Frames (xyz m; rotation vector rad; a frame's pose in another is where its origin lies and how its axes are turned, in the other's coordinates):
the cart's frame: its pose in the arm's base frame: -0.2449 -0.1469 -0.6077 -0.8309 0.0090 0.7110
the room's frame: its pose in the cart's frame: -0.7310 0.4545 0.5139 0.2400 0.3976 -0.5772
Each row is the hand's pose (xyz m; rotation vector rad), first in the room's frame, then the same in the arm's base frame.
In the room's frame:
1: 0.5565 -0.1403 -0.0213 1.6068 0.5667 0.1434
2: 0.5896 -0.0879 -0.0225 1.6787 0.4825 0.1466
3: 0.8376 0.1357 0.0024 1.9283 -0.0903 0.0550
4: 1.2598 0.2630 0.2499 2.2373 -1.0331 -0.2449
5: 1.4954 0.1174 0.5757 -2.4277 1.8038 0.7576
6: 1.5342 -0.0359 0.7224 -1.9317 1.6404 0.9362
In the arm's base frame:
1: -0.6561 -0.1715 -0.3883 0.9588 0.6747 -0.2040
2: -0.6270 -0.1339 -0.4281 1.0248 0.5957 -0.1803
3: -0.3926 0.0374 -0.5949 1.2410 0.0537 -0.1015
4: 0.0599 0.2611 -0.5645 1.5581 -0.8504 -0.0924
5: 0.3603 0.3357 -0.2695 1.8739 -1.6597 -0.2920
6: 0.4348 0.3060 -0.0693 2.0619 -2.0623 -0.5550

